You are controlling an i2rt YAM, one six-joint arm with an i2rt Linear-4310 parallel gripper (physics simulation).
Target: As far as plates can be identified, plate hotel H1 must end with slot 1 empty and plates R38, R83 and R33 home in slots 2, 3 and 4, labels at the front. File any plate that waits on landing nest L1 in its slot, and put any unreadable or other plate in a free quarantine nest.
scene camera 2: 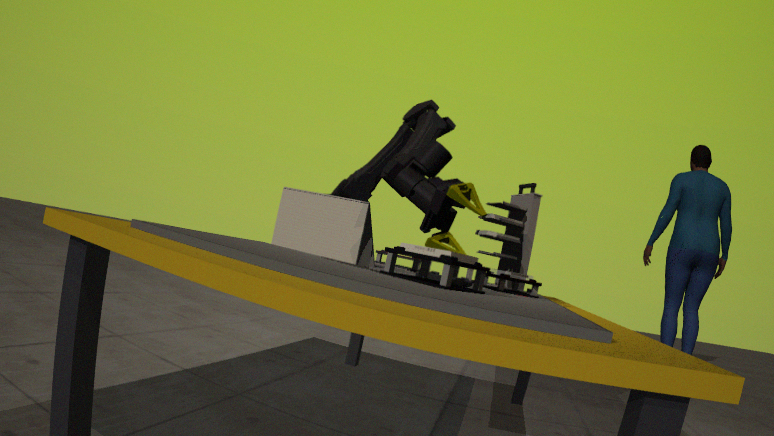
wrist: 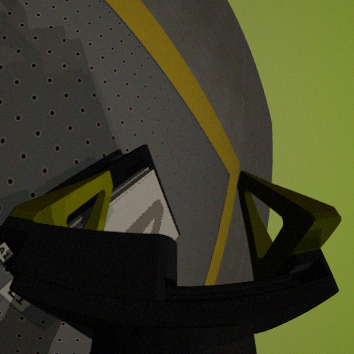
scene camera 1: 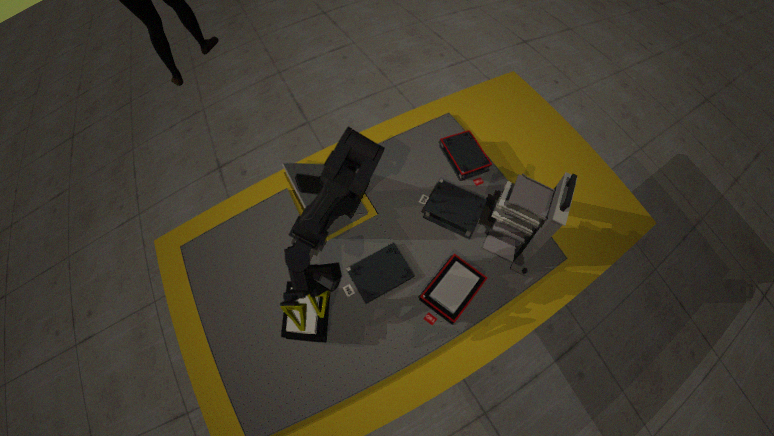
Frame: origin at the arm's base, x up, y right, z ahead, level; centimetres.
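Seen in the pictures: gripper, fingertip midpoint: [scene camera 2: 474, 236] [wrist: 174, 177] [scene camera 1: 312, 323]; arm's base at its link origin: [scene camera 2: 330, 227].
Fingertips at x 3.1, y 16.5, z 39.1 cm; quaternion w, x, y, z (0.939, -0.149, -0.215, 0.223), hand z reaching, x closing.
Note:
Pixels of each thing's top centre, then the offset from my fingertips to it. "spot": a spot on its surface instead. Level surfaces: height alone.
- white plate at its top centre: [wrist: 126, 248] [scene camera 2: 439, 250] [scene camera 1: 302, 309] dz -5.6, dx -3.8, dy +2.1 cm
- black nest at a spot on its surface: [wrist: 145, 155] [scene camera 1: 319, 337] spot: dz +3.1, dx -5.2, dy +0.5 cm
- tag at its top centre: [wrist: 17, 295] dz -15.2, dx -10.2, dy -2.5 cm
- pale plate at its top centre: [scene camera 2: 511, 272] [scene camera 1: 455, 286] dz +4.5, dx -4.8, dy -39.3 cm
- mid-table at its top centre: [scene camera 2: 447, 274] [scene camera 1: 379, 271] dz -9.0, dx -8.4, dy -22.2 cm
- grey perforated mat at its surface level: dx -10.1 cm
My gripper [scene camera 1: 312, 320] [scene camera 2: 472, 233] [wrist: 174, 177] is open and empty, its fingers spread above a white plate [scene camera 1: 304, 326] [scene camera 2: 419, 250] [wrist: 132, 205]. That plate lies in a black nest [scene camera 1: 319, 336] [wrist: 145, 155]; a tag [wrist: 16, 298] beside it seems to read L1, partly hidden. The plate's label is too small to read. Plate hotel H1 [scene camera 1: 559, 212] [scene camera 2: 530, 216] stands upright at the far end; two middle levels seem to carry plates, slot numbers and labels unreadable. A red-rimmed nest [scene camera 1: 424, 299] holds a pale plate [scene camera 1: 454, 287]. Another red-rimmed nest [scene camera 1: 465, 153] shows no plate.
Two dark nests without plates, one mid-table [scene camera 1: 380, 272] and one before the hotel [scene camera 1: 454, 208], stand on the grey perforated mat [scene camera 1: 259, 368]. The yellow table edge [scene camera 1: 167, 303] [scene camera 2: 324, 319] surrounds it. The arm's base box [scene camera 2: 319, 227] is at the side. A person [scene camera 2: 698, 216] stands beyond.

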